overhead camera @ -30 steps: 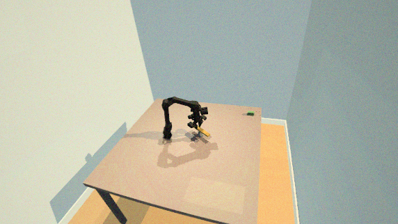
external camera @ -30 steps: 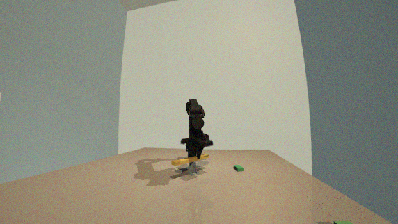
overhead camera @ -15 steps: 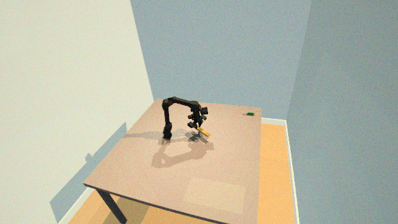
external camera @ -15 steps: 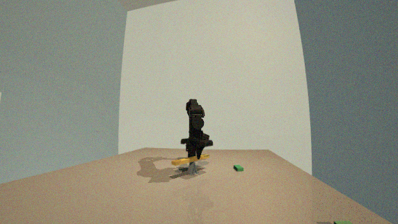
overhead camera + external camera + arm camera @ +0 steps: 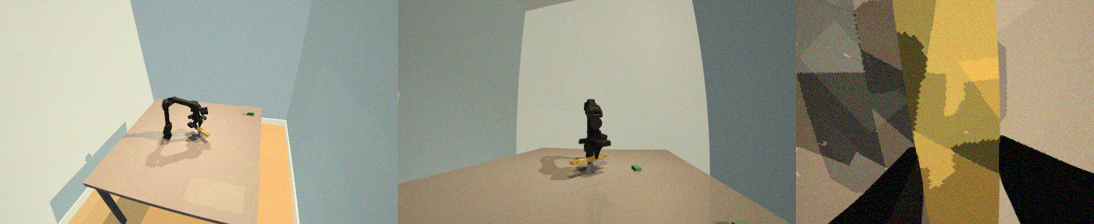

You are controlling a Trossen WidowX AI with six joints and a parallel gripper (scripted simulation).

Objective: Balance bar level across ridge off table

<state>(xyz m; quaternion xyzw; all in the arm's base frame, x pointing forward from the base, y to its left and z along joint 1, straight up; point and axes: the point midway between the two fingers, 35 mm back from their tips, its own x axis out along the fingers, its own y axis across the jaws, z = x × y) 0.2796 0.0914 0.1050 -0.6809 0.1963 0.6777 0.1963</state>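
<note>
My gripper tip is now 20 mm short of the bar and 20 mm to the left of it. The rest, counted from my gripper tip: green block: 460 mm ahead, 410 mm to the left, 50 mm below.
</note>
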